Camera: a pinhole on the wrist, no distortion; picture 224 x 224 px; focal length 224.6 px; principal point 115.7 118.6 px. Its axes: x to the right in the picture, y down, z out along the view. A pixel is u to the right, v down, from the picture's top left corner.
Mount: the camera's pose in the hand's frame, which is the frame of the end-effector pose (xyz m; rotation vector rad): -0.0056 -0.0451 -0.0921 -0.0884 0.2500 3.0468
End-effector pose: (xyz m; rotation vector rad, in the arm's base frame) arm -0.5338 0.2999 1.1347 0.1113 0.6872 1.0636
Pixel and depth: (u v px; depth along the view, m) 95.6 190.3 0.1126
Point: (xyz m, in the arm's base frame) -0.4728 0.2707 1.1314
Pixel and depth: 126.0 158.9 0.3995
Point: -0.3349 0.3071 1.3845
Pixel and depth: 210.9 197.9 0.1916
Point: -0.4500 0.2021 1.2331
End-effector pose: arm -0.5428 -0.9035 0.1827 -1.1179 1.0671 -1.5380
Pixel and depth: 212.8 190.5 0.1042
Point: -0.5314 -0.8369 0.2307
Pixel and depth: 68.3 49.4 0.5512
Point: -0.1026 -1.0906 0.0932
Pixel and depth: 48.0 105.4 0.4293
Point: -0.2269 -1.0532 0.2314
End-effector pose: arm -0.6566 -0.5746 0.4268 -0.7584 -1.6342 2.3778
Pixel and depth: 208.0 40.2 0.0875
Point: -0.6128 -0.5820 0.4349
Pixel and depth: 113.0 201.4 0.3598
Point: -0.7863 -0.7765 0.6205
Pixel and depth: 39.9 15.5 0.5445
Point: -0.9657 -0.9579 0.2363
